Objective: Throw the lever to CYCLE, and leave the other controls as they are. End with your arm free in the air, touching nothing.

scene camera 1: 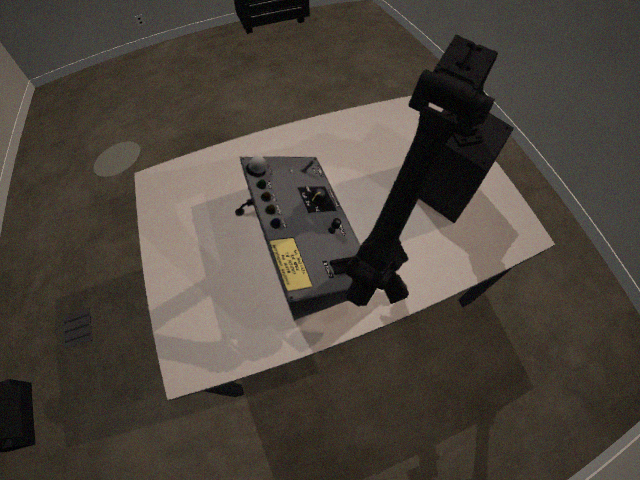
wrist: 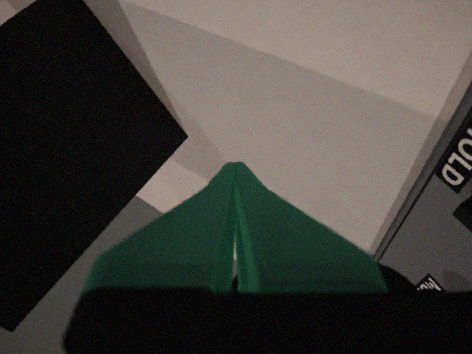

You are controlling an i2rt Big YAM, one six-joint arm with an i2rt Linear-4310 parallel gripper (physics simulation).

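Places are measured from the arm's base along level axes (x right, y ahead, z up), in metres.
Pixels of known places: gripper, fingertip midpoint: [wrist: 235,177].
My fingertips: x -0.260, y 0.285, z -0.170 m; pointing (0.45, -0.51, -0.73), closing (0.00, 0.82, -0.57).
Observation:
Ahead of a thing's pixels: the offset from my fingertips to its top centre. "spot": to the spot under its first point.
The grey control panel [scene camera 1: 302,224] [wrist: 425,232] lies on the table. A black bracket {spot: dy +0.145, dx -0.003, dz -0.032 m} [scene camera 1: 341,266] at its near right end, beside a small white label {spot: dy +0.183, dx -0.008, dz -0.015 m} [scene camera 1: 328,268], is partly covered by the arm. The lever's handle is hidden in the scene view. In the wrist view, part of a dark rounded shape {spot: dy +0.062, dx -0.004, dz +0.001 m} [wrist: 397,276] shows behind the right finger; I cannot tell whether it is the lever's ball. The HOLD label {spot: dy +0.068, dx +0.014, dz -0.065 m} [wrist: 457,160] is at the right edge; CYCLE is not readable. My gripper [wrist: 235,177] is shut and empty, its green tips together beside the panel. The lever's setting cannot be told.
The panel also carries a white dome {spot: dy +0.327, dx +0.324, dz +0.064 m} [scene camera 1: 256,165], several round buttons, a rotary selector {dy +0.156, dx +0.238, dz -0.001 m} [scene camera 1: 317,197], a black knob {dy +0.131, dx +0.120, dz +0.006 m} [scene camera 1: 336,223], a small toggle {dy +0.165, dx +0.358, dz -0.001 m} [scene camera 1: 308,166], a yellow notice {spot: dy +0.278, dx +0.007, dz +0.024 m} [scene camera 1: 291,264] and a side crank {spot: dy +0.414, dx +0.301, dz -0.124 m} [scene camera 1: 240,211]. A large black box [scene camera 1: 454,175] [wrist: 85,150] stands beyond the arm.

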